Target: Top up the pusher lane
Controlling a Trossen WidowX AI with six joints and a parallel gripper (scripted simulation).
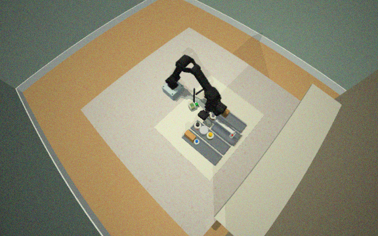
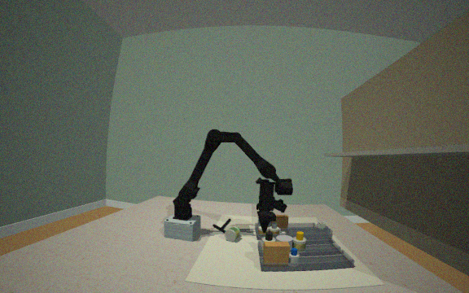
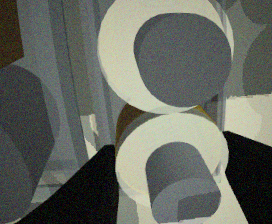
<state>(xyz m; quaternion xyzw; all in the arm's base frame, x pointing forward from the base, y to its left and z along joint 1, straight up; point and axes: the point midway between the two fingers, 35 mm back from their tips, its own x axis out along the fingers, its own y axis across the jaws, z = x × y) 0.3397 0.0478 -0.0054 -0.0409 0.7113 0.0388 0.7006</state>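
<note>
Right now the green-banded jar is 120 mm behind my gripper tip, 30 mm to the right of it and 10 mm below it. From my gripper tip the other things lie so: shelf 510 mm ahead, 340 mm above, 20 mm to the left; then grey lane rack 150 mm ahead, 10 mm to the right, 10 mm below.
</note>
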